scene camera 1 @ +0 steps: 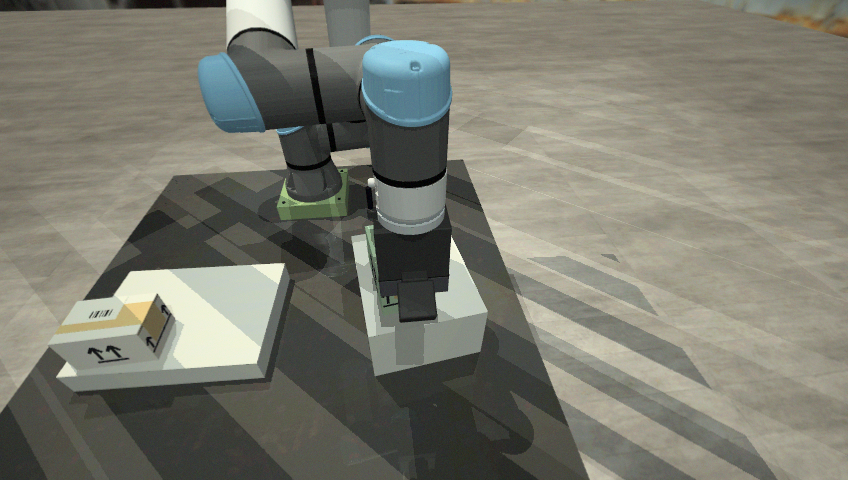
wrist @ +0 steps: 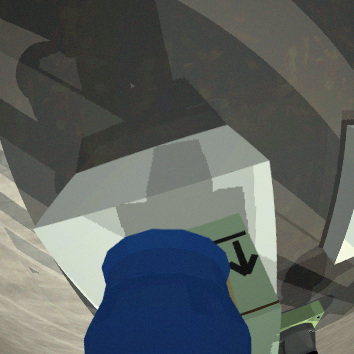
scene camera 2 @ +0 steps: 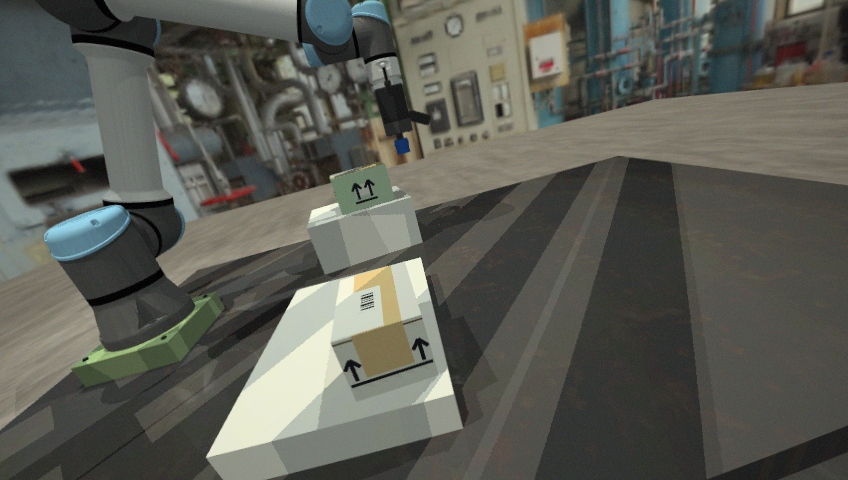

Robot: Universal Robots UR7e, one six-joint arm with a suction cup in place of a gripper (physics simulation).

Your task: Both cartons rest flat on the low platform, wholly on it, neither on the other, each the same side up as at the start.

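Seen in the pictures: hand, its tool point: (wrist: pixel 165 279) (scene camera 2: pixel 403 152); arm's base, origin of its link: (scene camera 1: pixel 315 186) (wrist: pixel 287 336) (scene camera 2: pixel 153 324).
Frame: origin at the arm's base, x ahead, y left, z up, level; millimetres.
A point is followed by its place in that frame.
A white carton with tan tape (scene camera 1: pixel 110 342) {y -245, x 524, z 65 mm} (scene camera 2: pixel 380 309) {y -300, x 490, z 79 mm} lies flat on the low platform (scene camera 1: pixel 226 315) {y -114, x 437, z 3 mm} (scene camera 2: pixel 279 356) {y -223, x 330, z 4 mm}, barcode up and side arrows up. In scene camera 2 it is near the platform's right edge, with a strip of platform beside it. A green carton (scene camera 1: pixel 389 306) {y 195, x 521, z 95 mm} (scene camera 2: pixel 363 190) {y 171, x 457, z 117 mm} (wrist: pixel 257 290) {y 191, x 522, z 147 mm} stands on the taller white block (scene camera 1: pixel 455 339) {y 304, x 540, z 15 mm} (scene camera 2: pixel 357 243) {y 136, x 410, z 5 mm} (wrist: pixel 110 185) {y 285, x 543, z 34 mm}, side arrows up; the tool hides much of it in scene camera 1. My blue suction cup (scene camera 2: pixel 402 146) (wrist: pixel 167 290) is open, holds nothing and hangs above the green carton's side, apart from it.
The dark table top (scene camera 1: pixel 333 416) {y 92, x 626, z -44 mm} (scene camera 2: pixel 565 285) {y -176, x 749, z -45 mm} bears both supports. The arm's green base mount (scene camera 1: pixel 312 208) {y 1, x 86, z -13 mm} (scene camera 2: pixel 142 362) {y -89, x 28, z -27 mm} (wrist: pixel 302 316) {y -26, x 87, z -12 mm} is at the back in scene camera 1. The low platform and the taller block stand apart, with a stretch of table between them.
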